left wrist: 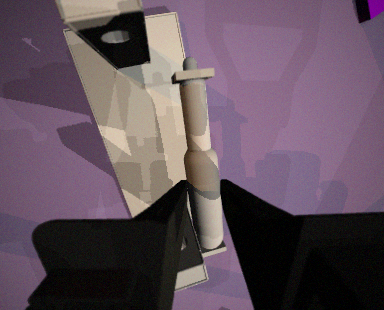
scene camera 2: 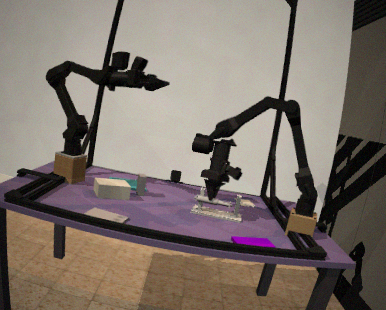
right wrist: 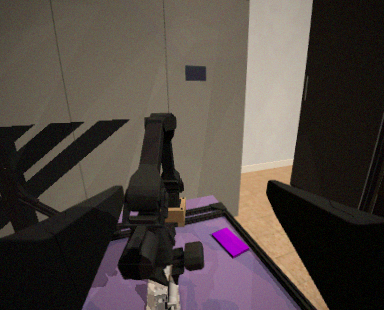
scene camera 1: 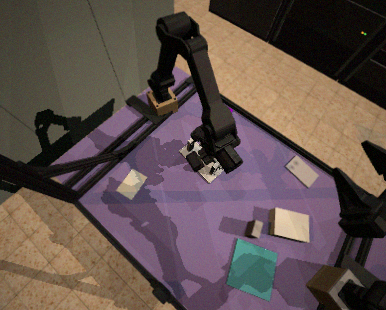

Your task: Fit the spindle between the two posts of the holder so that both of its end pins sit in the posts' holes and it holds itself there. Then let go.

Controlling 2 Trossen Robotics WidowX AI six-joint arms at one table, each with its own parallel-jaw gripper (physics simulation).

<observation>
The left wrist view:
my left gripper: 203, 185
spindle: 200, 160
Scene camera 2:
my left gripper: 211, 200
my right gripper: 164, 82
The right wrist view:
my left gripper: 172, 284
my right gripper: 196, 189
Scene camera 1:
my right gripper: 349, 154
</observation>
